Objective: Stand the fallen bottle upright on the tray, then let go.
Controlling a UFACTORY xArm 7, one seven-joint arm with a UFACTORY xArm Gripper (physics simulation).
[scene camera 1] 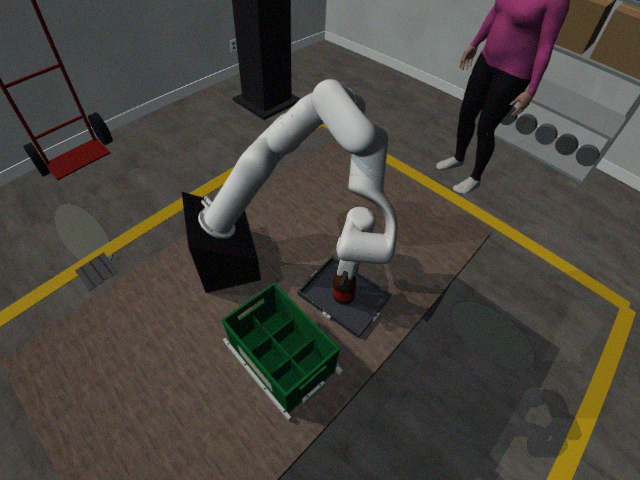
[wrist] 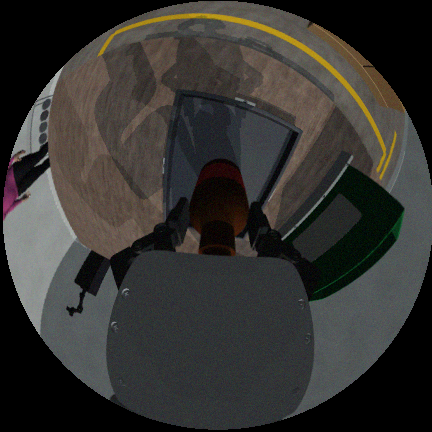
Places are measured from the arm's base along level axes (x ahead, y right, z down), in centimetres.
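Where they show: gripper, fingertip midpoint: [scene camera 1: 348, 279] [wrist: 218, 209]; arm's base, link origin: [scene camera 1: 216, 224].
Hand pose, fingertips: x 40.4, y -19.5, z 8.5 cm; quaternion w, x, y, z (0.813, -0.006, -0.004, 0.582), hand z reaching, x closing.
Note:
Things, the pixels of their centre, and the offset from my fingertips. "pt": a spot on its surface instead.
- brown bottle with a red band, body centre: [wrist: 218, 205] [scene camera 1: 344, 282] dx -1.0, dy +0.3, dz +2.3 cm
- tray, surface spot: [wrist: 265, 142] pt dx +8.4, dy +4.4, dz +10.4 cm
- green crate with compartments, body centre: [wrist: 339, 242] [scene camera 1: 280, 347] dx +1.2, dy +29.8, dz +2.2 cm
The brown bottle with a red band [scene camera 1: 344, 293] [wrist: 218, 197] is over the tray [scene camera 1: 368, 303] [wrist: 265, 142], close to upright, neck toward the gripper's palm and red lower part toward the tray. My gripper [scene camera 1: 344, 281] [wrist: 218, 209] is shut on the bottle's body, one black finger on each side in the wrist view. The wrist comes down from above with a slight tilt. Whether the bottle's base touches the tray cannot be told, as the base is hidden in the wrist view and dark in the scene view.
A green crate with compartments [scene camera 1: 297, 397] [wrist: 382, 202] stands beside the tray, toward the front left in the scene view. The arm's black pedestal [scene camera 1: 227, 263] is behind and to the left. A person in a pink top [scene camera 1: 522, 36] stands beyond the yellow floor line [scene camera 1: 465, 204].

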